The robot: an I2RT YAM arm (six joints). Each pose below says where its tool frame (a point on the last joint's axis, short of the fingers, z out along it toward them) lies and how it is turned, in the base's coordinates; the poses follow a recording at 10 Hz.
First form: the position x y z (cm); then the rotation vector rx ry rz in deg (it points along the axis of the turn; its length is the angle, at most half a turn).
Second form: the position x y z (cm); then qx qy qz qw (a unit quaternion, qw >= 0). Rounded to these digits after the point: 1 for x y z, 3 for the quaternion.
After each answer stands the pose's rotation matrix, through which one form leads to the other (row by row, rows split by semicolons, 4 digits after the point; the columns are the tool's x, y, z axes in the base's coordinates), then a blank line. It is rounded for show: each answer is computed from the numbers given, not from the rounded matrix.
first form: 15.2 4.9 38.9 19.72 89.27 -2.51
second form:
15.2 4.9 38.9 0.154 0.699 -0.020 0.698
0.0223 0.2433 0.9697; 0.1884 0.9516 -0.2430; -0.9818 0.1881 -0.0246

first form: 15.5 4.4 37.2 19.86 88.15 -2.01
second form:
15.5 4.4 37.2 0.156 0.692 -0.016 0.705
0.0419 0.2380 0.9704; 0.1935 0.9509 -0.2416; -0.9802 0.1979 -0.0062

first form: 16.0 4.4 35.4 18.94 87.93 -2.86
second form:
16.0 4.4 35.4 0.149 0.691 -0.022 0.707
0.0444 0.2374 0.9704; 0.1738 0.9547 -0.2415; -0.9838 0.1794 0.0011

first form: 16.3 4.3 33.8 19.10 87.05 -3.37
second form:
16.3 4.3 33.8 0.150 0.685 -0.027 0.712
0.0594 0.2438 0.9680; 0.1683 0.9534 -0.2505; -0.9839 0.1778 0.0156

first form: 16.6 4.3 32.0 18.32 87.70 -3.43
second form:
16.6 4.3 32.0 0.144 0.690 -0.027 0.709
0.0475 0.2369 0.9704; 0.1604 0.9570 -0.2415; -0.9859 0.1671 0.0074

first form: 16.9 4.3 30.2 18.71 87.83 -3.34
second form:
16.9 4.3 30.2 0.147 0.690 -0.026 0.708
0.0456 0.2402 0.9697; 0.1658 0.9554 -0.2444; -0.9851 0.1720 0.0038

